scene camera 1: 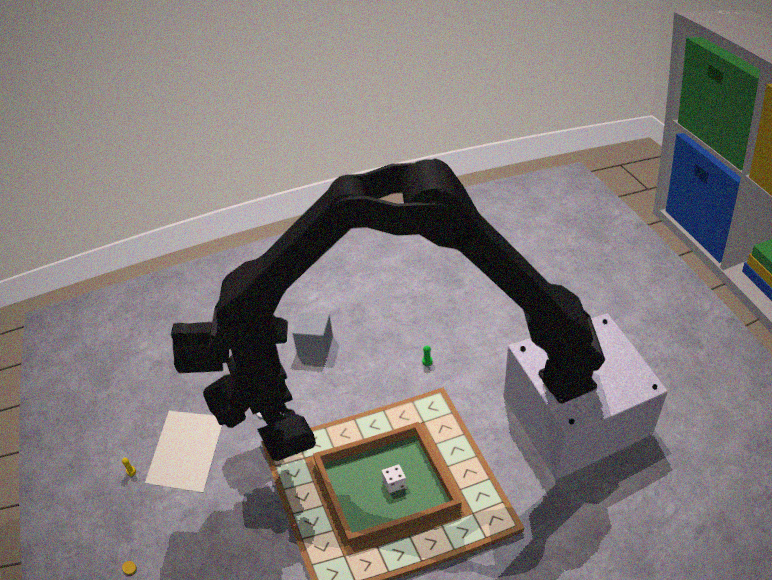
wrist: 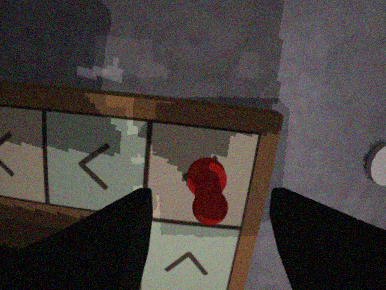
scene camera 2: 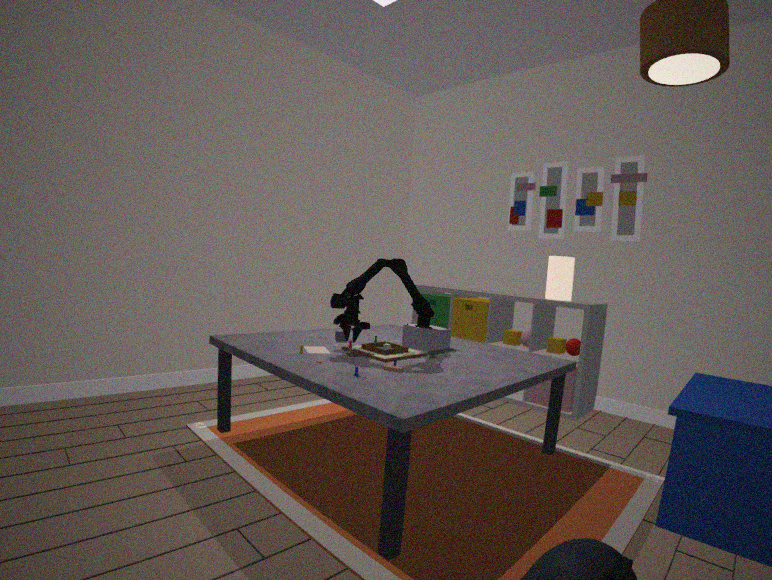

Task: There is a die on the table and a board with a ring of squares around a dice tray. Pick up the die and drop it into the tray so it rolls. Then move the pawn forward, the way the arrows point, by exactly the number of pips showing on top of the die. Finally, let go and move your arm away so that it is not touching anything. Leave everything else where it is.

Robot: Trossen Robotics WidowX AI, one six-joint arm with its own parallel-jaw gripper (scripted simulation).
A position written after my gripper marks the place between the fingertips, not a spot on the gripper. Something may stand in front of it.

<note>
In view: my gripper [scene camera 1: 279,439], a red pawn [wrist: 206,178], a cream card [scene camera 1: 183,456], a grey block [scene camera 1: 312,333], a green dice tray [scene camera 1: 357,480] and a board square [scene camera 1: 490,516].
My gripper also shows in the wrist view [wrist: 211,201]. The board square also shows in the wrist view [wrist: 74,160]. Scene camera 1 does not show the red pawn, which is hidden by my gripper. The wrist view misses the cream card: it is out of frame.
</note>
